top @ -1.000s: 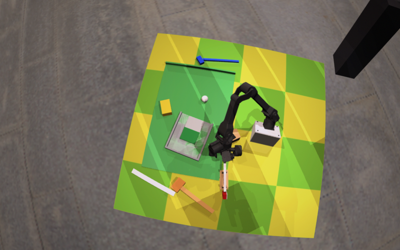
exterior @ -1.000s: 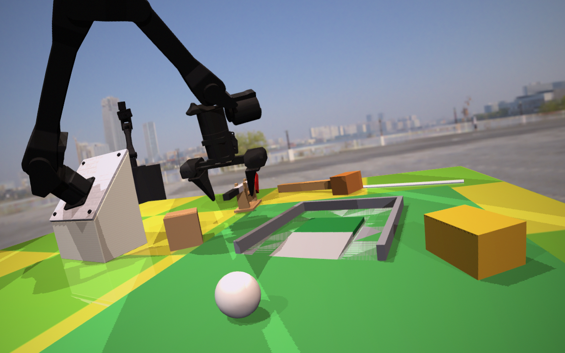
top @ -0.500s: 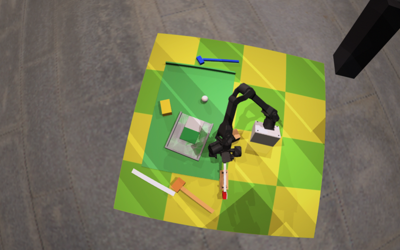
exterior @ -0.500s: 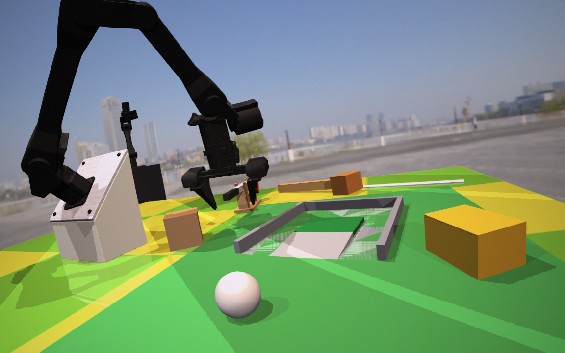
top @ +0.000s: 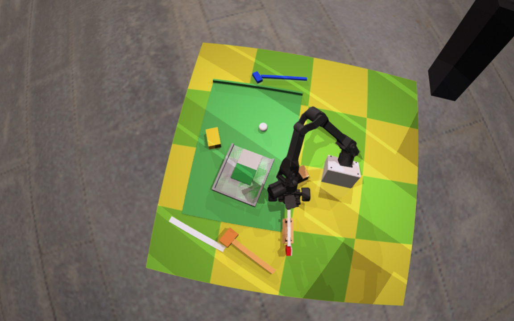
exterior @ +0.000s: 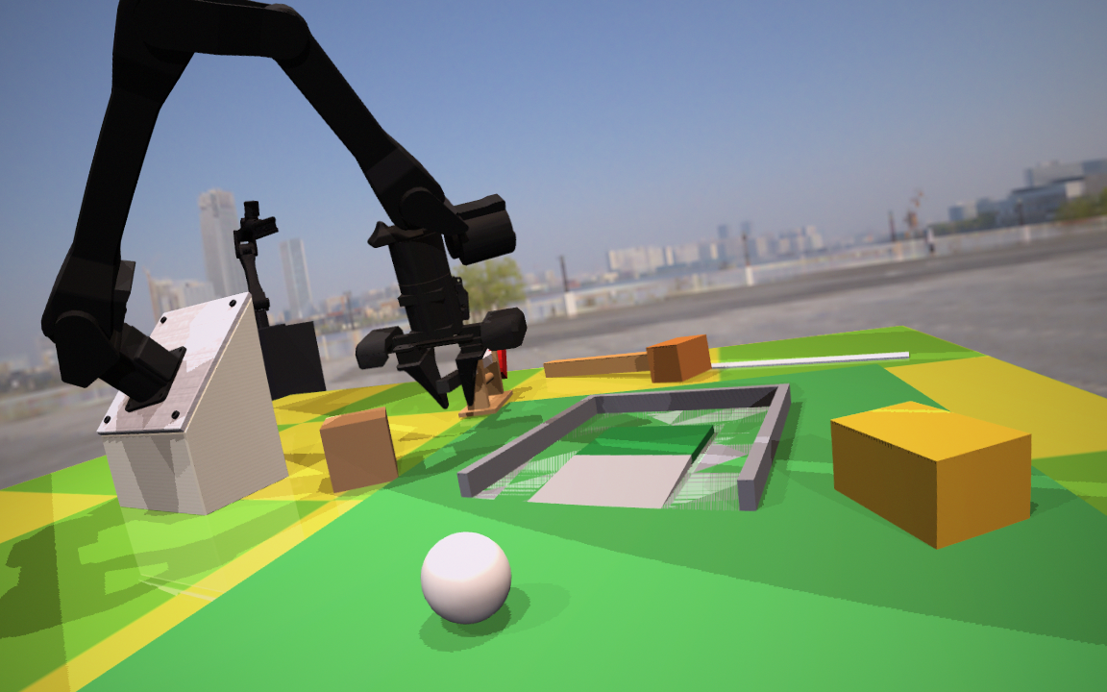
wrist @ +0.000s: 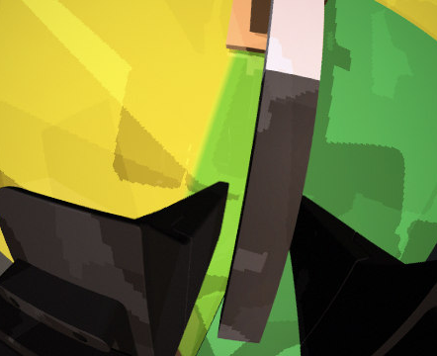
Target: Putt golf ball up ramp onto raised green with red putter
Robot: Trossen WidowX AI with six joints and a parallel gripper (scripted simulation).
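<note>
The red putter lies 11 cm to the left of my gripper tip, 3 cm above it and 2 cm behind it. The rest, counted from my gripper tip: grey walled frame 23 cm ahead, 10 cm to the right, 2 cm below; then brown cube 14 cm to the right, 4 cm behind; then wooden rack 13 cm to the left, 2 cm behind.
</note>
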